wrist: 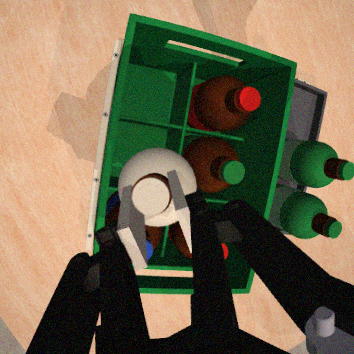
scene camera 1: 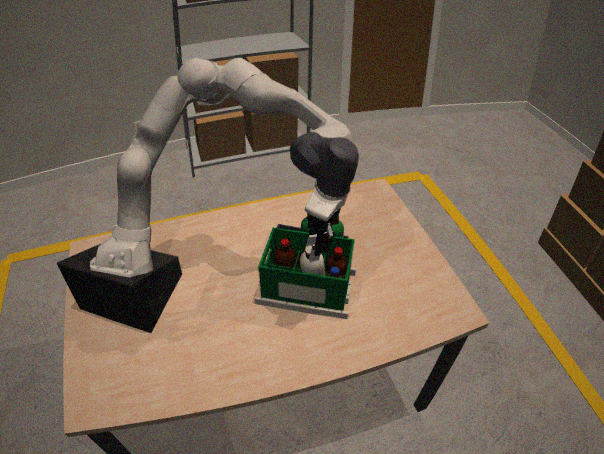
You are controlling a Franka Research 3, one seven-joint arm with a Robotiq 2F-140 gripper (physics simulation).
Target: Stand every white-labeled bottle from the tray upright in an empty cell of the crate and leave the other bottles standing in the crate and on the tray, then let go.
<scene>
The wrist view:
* gripper: 154,194
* white bottle: 145,170
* blue-capped bottle: 153,234
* green-capped brown bottle: 215,163
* pale strip: 117,43
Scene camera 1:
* gripper: 311,254
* pale strip: 266,302
</scene>
